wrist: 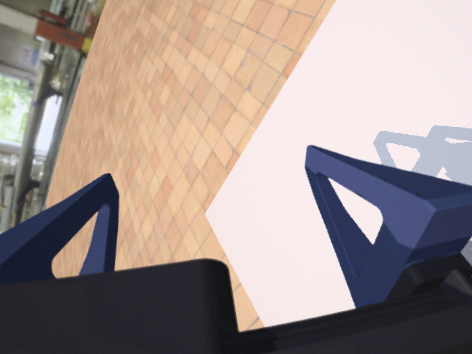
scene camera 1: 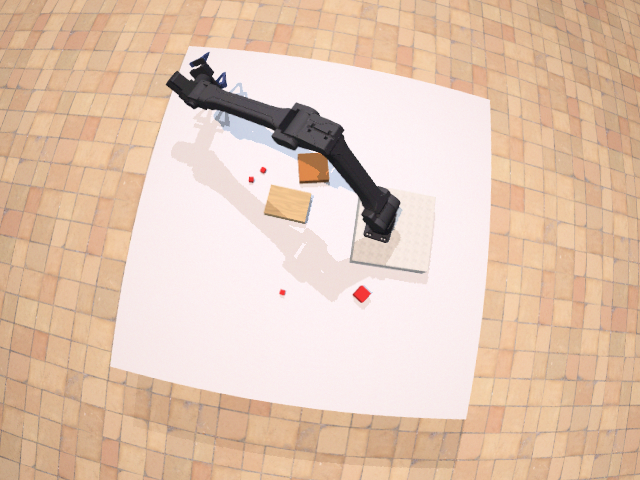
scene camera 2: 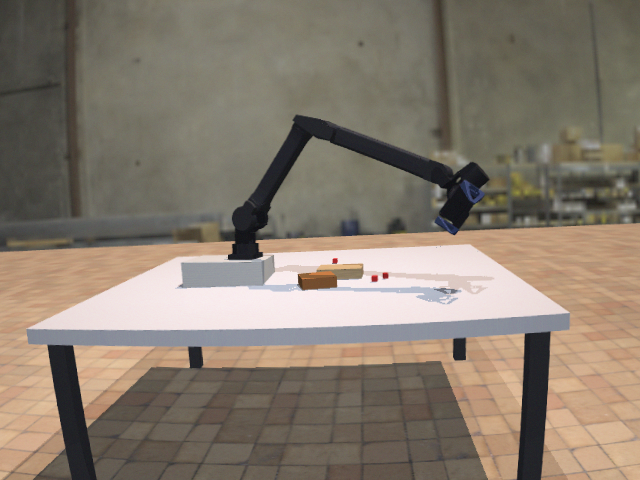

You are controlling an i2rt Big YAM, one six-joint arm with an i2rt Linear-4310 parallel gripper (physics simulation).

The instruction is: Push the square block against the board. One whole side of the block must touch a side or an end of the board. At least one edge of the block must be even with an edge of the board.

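Seen in the pictures: gripper, between the fingertips: (wrist: 211, 169) (scene camera 1: 216, 62) (scene camera 2: 461, 217); arm's base, origin of its link: (scene camera 1: 379, 222) (scene camera 2: 245, 258).
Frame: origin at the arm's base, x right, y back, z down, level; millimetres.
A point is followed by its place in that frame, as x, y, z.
The orange-brown square block (scene camera 1: 312, 167) {126, -267, 37} (scene camera 2: 317, 280) {181, -278, 44} lies flat on the table, partly in the arm's shadow. The light wooden board (scene camera 1: 288, 203) {-21, -306, 37} (scene camera 2: 347, 271) {28, -340, 45} lies flat nearby, below and to the left of the block in the first scene view. A narrow gap separates them, and their facing sides are not parallel. My gripper (scene camera 1: 215, 64) {341, -689, -136} (scene camera 2: 469, 214) {341, -689, -136} (wrist: 211, 169) {341, -689, -136} is open and empty, with its blue fingers wide apart. It hangs high above the table near the upper left corner in the first scene view, far from both pieces. Neither piece shows in the wrist view.
Two small red cubes (scene camera 1: 263, 169) {73, -428, 52} (scene camera 1: 251, 179) {26, -456, 52} lie left of the block and above the board in the first scene view. Another small red cube (scene camera 1: 282, 292) {-308, -236, 52} and a larger one (scene camera 1: 361, 293) {-238, 10, 29} lie lower down. The arm stands on a pale base slab (scene camera 1: 413, 232) {3, 120, -2} (scene camera 2: 222, 273) {129, 35, 29}.
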